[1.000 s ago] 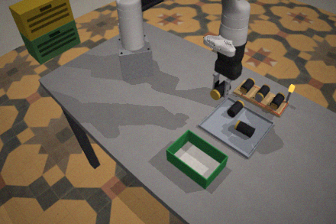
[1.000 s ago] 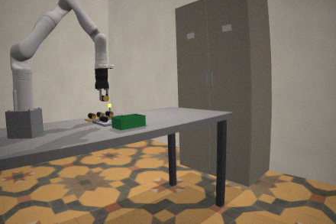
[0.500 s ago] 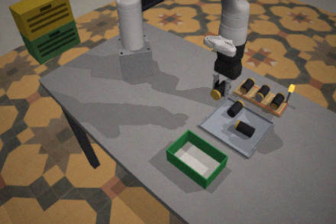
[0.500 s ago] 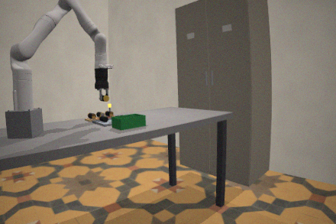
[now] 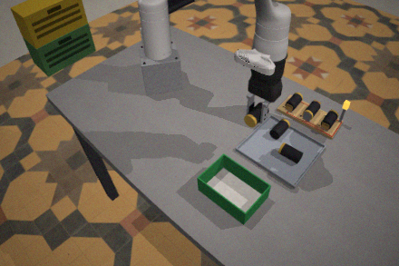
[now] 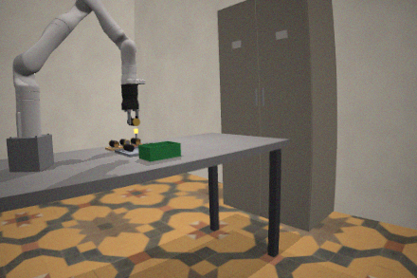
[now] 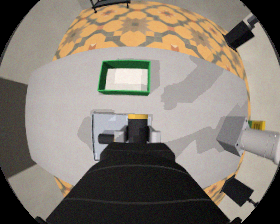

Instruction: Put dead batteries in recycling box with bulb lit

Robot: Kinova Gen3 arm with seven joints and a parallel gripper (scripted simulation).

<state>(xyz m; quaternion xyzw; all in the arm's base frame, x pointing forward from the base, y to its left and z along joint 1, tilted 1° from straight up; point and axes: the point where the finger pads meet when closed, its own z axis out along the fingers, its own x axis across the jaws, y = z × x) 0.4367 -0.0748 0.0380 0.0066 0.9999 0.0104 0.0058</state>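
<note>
Now: hand 140 mm to the left of the green recycling box, 140 mm above it and 40 mm short of it.
</note>
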